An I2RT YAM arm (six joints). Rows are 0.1 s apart.
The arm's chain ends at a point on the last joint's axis. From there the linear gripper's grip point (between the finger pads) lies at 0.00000 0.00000 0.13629 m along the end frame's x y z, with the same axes.
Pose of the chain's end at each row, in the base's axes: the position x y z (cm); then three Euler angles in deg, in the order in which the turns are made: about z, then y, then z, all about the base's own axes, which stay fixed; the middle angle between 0 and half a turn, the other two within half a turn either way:
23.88 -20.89 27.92 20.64 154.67 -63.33
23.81 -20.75 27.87 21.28 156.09 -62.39
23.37 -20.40 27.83 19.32 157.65 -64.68
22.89 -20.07 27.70 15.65 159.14 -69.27
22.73 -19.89 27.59 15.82 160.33 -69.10
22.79 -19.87 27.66 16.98 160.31 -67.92
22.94 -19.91 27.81 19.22 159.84 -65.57
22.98 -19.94 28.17 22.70 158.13 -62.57
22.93 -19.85 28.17 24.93 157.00 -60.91
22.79 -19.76 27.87 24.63 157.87 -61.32
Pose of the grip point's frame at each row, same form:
26.50 -26.10 15.60 20.64 154.67 -63.33
26.37 -25.64 15.41 21.28 156.09 -62.39
25.59 -25.08 15.22 19.32 157.65 -64.68
24.61 -24.61 14.96 15.65 159.14 -69.27
24.37 -24.18 14.76 15.82 160.33 -69.10
24.52 -24.13 14.83 16.98 160.31 -67.92
24.88 -24.19 15.02 19.22 159.84 -65.57
25.32 -24.45 15.52 22.70 158.13 -62.57
25.52 -24.50 15.62 24.93 157.00 -60.91
25.25 -24.26 15.25 24.63 157.87 -61.32

